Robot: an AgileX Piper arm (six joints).
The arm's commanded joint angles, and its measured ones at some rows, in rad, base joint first. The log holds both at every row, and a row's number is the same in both.
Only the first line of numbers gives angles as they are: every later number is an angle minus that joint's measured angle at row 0.
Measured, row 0:
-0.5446 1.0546 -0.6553 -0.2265 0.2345 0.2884
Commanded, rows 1 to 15:
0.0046 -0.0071 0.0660 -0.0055 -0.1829 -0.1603
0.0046 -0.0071 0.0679 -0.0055 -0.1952 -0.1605
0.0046 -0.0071 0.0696 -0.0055 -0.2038 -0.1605
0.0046 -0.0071 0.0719 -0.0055 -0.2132 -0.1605
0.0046 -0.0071 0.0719 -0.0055 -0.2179 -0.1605
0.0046 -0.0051 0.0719 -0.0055 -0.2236 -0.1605
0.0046 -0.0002 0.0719 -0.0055 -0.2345 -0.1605
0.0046 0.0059 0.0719 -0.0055 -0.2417 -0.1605
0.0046 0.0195 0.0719 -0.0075 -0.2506 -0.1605
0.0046 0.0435 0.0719 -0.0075 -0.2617 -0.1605
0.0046 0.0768 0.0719 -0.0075 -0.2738 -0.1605
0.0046 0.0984 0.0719 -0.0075 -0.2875 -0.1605
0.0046 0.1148 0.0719 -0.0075 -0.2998 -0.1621
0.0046 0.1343 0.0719 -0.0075 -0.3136 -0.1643
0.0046 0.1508 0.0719 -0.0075 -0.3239 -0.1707
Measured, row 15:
0.0000 0.0939 0.0665 0.0050 -0.2822 -0.1511
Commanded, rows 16 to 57:
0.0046 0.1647 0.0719 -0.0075 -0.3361 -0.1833
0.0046 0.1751 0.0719 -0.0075 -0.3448 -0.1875
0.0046 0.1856 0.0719 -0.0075 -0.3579 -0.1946
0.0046 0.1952 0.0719 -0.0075 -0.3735 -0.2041
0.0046 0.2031 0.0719 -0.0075 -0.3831 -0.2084
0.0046 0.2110 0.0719 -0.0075 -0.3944 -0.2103
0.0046 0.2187 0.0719 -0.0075 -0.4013 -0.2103
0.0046 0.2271 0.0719 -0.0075 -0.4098 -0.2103
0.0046 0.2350 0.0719 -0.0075 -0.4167 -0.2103
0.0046 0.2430 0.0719 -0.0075 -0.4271 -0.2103
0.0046 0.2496 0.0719 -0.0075 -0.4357 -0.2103
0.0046 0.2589 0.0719 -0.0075 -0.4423 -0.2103
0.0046 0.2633 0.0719 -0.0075 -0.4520 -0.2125
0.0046 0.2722 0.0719 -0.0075 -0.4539 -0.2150
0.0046 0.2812 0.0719 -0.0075 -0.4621 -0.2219
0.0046 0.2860 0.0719 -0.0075 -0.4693 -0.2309
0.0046 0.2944 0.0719 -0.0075 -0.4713 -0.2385
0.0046 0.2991 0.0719 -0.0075 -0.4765 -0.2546
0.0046 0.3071 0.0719 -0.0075 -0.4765 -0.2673
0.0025 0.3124 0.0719 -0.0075 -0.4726 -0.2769
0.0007 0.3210 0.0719 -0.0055 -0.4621 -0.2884
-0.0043 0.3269 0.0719 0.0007 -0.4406 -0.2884
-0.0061 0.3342 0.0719 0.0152 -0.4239 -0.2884
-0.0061 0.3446 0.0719 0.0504 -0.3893 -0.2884
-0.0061 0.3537 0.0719 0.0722 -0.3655 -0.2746
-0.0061 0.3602 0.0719 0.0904 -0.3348 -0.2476
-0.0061 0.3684 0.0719 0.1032 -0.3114 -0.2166
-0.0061 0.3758 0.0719 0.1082 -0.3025 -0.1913
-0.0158 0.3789 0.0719 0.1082 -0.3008 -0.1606
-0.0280 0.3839 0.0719 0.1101 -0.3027 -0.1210
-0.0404 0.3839 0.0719 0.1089 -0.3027 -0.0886
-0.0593 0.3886 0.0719 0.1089 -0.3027 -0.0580
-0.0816 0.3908 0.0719 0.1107 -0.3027 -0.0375
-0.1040 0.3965 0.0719 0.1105 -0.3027 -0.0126
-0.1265 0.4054 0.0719 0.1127 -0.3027 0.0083
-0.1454 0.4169 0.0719 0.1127 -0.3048 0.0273
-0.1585 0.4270 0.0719 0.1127 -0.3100 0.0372
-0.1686 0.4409 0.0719 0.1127 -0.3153 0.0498
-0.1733 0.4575 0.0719 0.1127 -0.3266 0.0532
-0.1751 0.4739 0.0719 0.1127 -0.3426 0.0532
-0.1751 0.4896 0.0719 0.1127 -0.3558 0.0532
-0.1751 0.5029 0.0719 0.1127 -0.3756 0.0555
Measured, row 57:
-0.1618 0.4571 0.0665 0.1130 -0.3298 0.0386
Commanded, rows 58 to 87:
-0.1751 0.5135 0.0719 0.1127 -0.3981 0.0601
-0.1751 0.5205 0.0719 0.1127 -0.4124 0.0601
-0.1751 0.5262 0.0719 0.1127 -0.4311 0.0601
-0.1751 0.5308 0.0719 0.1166 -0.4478 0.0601
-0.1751 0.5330 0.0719 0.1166 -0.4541 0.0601
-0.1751 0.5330 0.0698 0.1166 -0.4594 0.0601
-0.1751 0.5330 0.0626 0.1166 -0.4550 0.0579
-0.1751 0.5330 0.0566 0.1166 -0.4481 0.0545
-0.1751 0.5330 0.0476 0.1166 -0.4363 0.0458
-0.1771 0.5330 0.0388 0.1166 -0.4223 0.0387
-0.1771 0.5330 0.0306 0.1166 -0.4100 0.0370
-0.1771 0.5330 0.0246 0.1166 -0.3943 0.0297
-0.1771 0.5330 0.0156 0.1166 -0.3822 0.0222
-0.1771 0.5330 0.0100 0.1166 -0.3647 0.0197
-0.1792 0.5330 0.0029 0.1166 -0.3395 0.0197
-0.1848 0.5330 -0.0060 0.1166 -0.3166 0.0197
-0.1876 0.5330 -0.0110 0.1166 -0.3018 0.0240
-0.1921 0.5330 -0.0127 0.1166 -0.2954 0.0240
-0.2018 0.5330 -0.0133 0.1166 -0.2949 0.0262
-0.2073 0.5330 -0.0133 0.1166 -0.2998 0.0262
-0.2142 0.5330 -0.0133 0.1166 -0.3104 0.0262
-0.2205 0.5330 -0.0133 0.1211 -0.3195 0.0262
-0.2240 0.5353 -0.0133 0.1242 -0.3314 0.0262
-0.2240 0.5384 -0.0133 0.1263 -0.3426 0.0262
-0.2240 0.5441 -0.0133 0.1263 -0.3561 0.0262
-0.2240 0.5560 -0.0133 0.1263 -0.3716 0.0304
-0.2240 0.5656 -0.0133 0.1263 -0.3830 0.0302
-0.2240 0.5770 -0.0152 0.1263 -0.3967 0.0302
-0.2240 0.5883 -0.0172 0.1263 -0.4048 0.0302
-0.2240 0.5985 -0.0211 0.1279 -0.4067 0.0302
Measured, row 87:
-0.2189 0.5665 -0.0113 0.1209 -0.3817 0.0335
